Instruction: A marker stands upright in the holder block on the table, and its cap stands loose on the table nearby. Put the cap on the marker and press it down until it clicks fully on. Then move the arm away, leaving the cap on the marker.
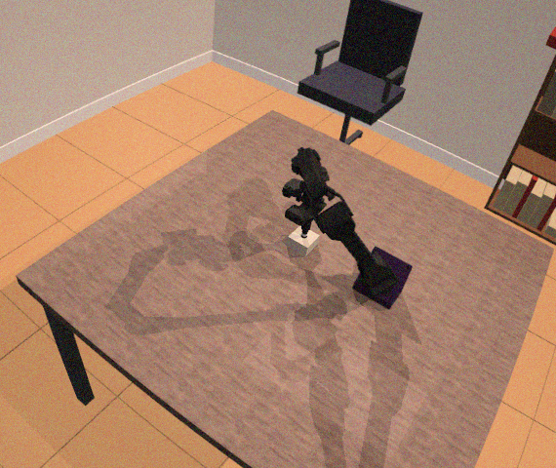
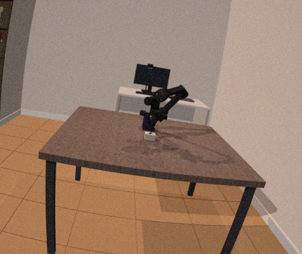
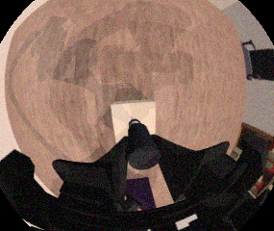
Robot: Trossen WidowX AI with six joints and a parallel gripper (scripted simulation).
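My gripper tip is 7 cm above the holder block. Round my gripper tip: marker cap: 1 cm above.
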